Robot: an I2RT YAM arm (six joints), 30 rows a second.
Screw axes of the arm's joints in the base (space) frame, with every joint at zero. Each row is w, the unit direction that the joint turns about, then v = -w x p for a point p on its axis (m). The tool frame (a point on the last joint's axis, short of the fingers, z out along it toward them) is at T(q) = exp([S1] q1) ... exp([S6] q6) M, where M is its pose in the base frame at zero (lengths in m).
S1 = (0, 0, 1, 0, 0, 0)
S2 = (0, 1, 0, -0.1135, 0, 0.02)
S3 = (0, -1, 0, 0.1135, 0, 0.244)
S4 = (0, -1, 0, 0.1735, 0, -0.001)
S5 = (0, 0, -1, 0, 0.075, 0)
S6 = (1, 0, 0, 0, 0.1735, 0)
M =
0 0 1 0.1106
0 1 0 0
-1 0 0 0.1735
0 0 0 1
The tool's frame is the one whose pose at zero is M.
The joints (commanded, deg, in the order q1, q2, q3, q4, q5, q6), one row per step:
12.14 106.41 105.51 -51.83 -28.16 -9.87
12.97 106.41 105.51 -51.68 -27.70 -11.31
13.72 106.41 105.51 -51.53 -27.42 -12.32
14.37 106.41 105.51 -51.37 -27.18 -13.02
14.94 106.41 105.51 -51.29 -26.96 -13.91
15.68 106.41 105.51 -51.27 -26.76 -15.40
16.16 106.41 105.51 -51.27 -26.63 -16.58
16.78 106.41 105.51 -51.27 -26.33 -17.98
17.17 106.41 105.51 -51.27 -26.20 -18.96
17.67 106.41 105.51 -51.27 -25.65 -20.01
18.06 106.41 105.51 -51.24 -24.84 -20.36
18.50 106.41 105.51 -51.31 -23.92 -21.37
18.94 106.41 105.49 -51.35 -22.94 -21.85
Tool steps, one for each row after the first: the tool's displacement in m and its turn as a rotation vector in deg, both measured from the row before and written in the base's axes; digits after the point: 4 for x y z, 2 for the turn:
-0.0012 0.0055 0.0001 -0.93 -1.05 1.56
-0.0011 0.0050 0.0001 -0.60 -0.78 1.29
-0.0010 0.0044 0.0001 -0.44 -0.61 1.00
-0.0010 0.0038 0.0000 -0.52 -0.64 1.06
-0.0015 0.0049 0.0000 -0.76 -0.93 1.67
-0.0010 0.0032 0.0000 -0.58 -0.72 1.23
-0.0013 0.0040 -0.0001 -0.79 -0.88 1.43
-0.0009 0.0025 0.0000 -0.49 -0.60 1.00
-0.0010 0.0031 -0.0001 -0.83 -0.74 0.91
-0.0006 0.0022 -0.0001 -0.74 -0.43 0.14
-0.0009 0.0024 -0.0003 -1.12 -0.73 0.60
-0.0008 0.0024 -0.0003 -0.95 -0.46 0.19

